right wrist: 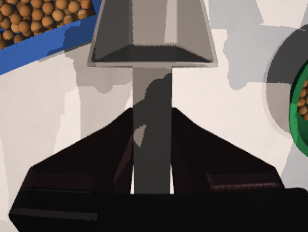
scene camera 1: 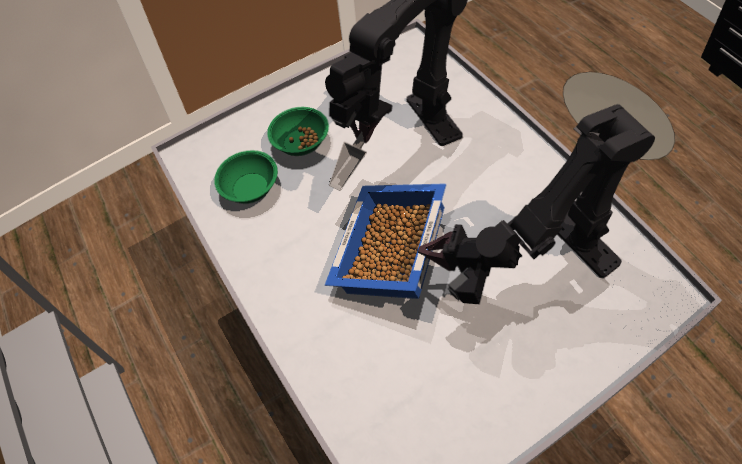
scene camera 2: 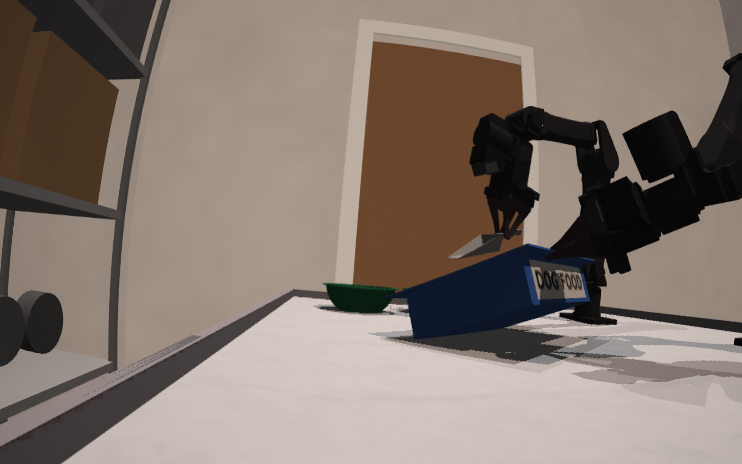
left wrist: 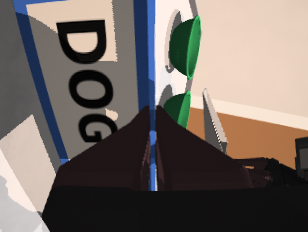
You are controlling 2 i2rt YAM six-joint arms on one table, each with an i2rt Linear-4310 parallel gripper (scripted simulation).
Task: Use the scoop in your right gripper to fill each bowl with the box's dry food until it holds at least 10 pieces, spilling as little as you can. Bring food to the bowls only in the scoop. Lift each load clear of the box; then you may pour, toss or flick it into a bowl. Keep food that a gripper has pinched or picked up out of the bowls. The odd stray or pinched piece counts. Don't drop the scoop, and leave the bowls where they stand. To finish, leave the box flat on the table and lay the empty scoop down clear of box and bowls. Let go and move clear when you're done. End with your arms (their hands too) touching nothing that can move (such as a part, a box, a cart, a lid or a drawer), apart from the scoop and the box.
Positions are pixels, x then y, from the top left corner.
Labels:
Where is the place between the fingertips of the left gripper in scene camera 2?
546, 256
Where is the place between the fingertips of the right gripper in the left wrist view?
218, 165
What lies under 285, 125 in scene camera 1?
A green bowl.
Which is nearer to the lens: the grey scoop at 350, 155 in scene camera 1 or the green bowl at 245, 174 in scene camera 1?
The grey scoop.

